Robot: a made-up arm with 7 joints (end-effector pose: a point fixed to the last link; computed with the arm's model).
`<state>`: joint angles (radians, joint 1 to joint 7).
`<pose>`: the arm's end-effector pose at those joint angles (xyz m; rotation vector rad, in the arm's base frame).
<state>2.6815 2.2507 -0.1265 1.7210 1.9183 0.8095 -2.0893</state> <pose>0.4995 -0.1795 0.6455 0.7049 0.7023 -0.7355</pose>
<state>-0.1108 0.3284 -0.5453 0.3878 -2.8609 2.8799 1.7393</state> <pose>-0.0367 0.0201 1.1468 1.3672 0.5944 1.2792</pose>
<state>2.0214 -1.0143 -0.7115 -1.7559 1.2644 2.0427 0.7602</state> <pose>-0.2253 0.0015 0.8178 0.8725 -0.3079 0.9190</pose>
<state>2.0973 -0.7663 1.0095 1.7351 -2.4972 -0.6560 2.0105</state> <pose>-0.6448 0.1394 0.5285 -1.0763 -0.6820 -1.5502</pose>
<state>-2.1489 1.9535 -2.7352 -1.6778 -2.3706 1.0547 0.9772</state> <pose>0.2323 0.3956 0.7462 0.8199 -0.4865 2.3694</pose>
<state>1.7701 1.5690 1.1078 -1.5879 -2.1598 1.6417 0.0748</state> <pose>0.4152 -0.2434 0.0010 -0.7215 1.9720 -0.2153</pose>
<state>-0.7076 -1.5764 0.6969 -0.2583 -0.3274 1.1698 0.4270</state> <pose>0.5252 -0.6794 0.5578 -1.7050 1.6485 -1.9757</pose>
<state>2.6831 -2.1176 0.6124 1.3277 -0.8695 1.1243 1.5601</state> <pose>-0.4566 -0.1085 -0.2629 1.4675 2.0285 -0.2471</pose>
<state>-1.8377 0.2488 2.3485 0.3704 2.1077 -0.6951 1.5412</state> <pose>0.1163 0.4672 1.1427 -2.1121 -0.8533 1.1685</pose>
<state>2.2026 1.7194 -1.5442 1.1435 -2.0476 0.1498 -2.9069</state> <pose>0.8461 -0.2645 0.3943 -0.0026 2.9290 -0.4394</pose>
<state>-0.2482 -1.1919 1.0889 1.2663 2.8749 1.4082 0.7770</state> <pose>0.5741 0.3399 0.4312 0.8038 1.9065 1.5468</pose>
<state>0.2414 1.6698 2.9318 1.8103 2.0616 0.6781 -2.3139</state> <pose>-0.1326 -0.0422 -0.1825 0.5669 -2.8613 0.8429</pose>
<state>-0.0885 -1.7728 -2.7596 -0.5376 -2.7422 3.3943 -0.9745</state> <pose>0.5907 -0.1492 -0.0276 0.8900 -0.5222 1.7462</pose>
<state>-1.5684 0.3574 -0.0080 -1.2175 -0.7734 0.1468 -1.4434</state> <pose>-0.0242 0.6605 0.6451 -0.1942 -0.7638 0.0605</pose>
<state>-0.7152 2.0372 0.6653 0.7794 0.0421 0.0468 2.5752</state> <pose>-0.5086 0.7012 0.2996 -0.6361 0.3439 -1.6010</pose>
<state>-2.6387 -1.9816 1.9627 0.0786 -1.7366 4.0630 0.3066</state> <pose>-0.6949 -0.2479 0.0582 -0.2839 0.5159 0.7056</pose>
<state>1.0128 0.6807 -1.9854 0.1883 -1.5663 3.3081 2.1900</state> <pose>-0.1749 -0.3977 1.0197 -1.3729 -0.8310 -2.6065</pose>
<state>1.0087 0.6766 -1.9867 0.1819 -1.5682 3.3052 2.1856</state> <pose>-0.1762 -0.3926 1.0221 -1.3825 -0.8373 -2.6180</pose>
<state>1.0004 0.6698 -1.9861 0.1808 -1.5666 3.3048 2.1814</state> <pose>-0.1774 -0.3871 1.0250 -1.3917 -0.8472 -2.6248</pose>
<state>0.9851 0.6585 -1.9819 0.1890 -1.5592 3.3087 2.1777</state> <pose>-0.1784 -0.3810 1.0287 -1.3998 -0.8628 -2.6227</pose>
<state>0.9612 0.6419 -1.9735 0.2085 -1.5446 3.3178 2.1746</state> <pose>-0.1788 -0.3743 1.0332 -1.4068 -0.8845 -2.6101</pose>
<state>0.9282 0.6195 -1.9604 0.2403 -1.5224 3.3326 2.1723</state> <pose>-0.1782 -0.3674 1.0386 -1.4127 -0.9117 -2.5851</pose>
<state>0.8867 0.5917 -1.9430 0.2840 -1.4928 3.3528 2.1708</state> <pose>-0.1759 -0.3605 1.0444 -1.4174 -0.9421 -2.5481</pose>
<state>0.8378 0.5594 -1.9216 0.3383 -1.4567 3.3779 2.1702</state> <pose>-0.1714 -0.3542 1.0501 -1.4206 -0.9726 -2.5003</pose>
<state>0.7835 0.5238 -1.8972 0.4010 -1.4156 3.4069 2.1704</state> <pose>-0.1644 -0.3492 1.0550 -1.4221 -0.9999 -2.4442</pose>
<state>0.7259 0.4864 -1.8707 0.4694 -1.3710 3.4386 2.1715</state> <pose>-0.1550 -0.3461 1.0585 -1.4210 -1.0213 -2.3831</pose>
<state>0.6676 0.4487 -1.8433 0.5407 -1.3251 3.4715 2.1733</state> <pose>-0.1434 -0.3452 1.0600 -1.4171 -1.0347 -2.3208</pose>
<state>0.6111 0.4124 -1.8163 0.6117 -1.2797 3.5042 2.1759</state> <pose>-0.1305 -0.3466 1.0591 -1.4099 -1.0395 -2.2611</pose>
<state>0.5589 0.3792 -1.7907 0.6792 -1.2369 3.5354 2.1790</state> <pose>-0.1175 -0.3502 1.0559 -1.3996 -1.0373 -2.2069</pose>
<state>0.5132 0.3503 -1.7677 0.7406 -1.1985 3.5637 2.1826</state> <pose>-0.1054 -0.3551 1.0508 -1.3869 -1.0294 -2.1603</pose>
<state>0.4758 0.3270 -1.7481 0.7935 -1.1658 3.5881 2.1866</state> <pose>-0.0949 -0.3609 1.0447 -1.3724 -1.0187 -2.1221</pose>
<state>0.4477 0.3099 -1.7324 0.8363 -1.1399 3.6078 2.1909</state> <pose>-0.0867 -0.3667 1.0384 -1.3574 -1.0074 -2.0923</pose>
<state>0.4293 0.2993 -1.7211 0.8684 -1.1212 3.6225 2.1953</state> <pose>-0.0810 -0.3720 1.0326 -1.3428 -0.9971 -2.0703</pose>
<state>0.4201 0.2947 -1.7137 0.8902 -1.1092 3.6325 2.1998</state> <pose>-0.0775 -0.3766 1.0278 -1.3289 -0.9893 -2.0546</pose>
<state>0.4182 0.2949 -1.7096 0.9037 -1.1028 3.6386 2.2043</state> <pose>-0.0758 -0.3805 1.0242 -1.3163 -0.9835 -2.0437</pose>
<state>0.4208 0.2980 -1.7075 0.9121 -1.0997 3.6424 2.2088</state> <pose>-0.0751 -0.3840 1.0212 -1.3043 -0.9792 -2.0354</pose>
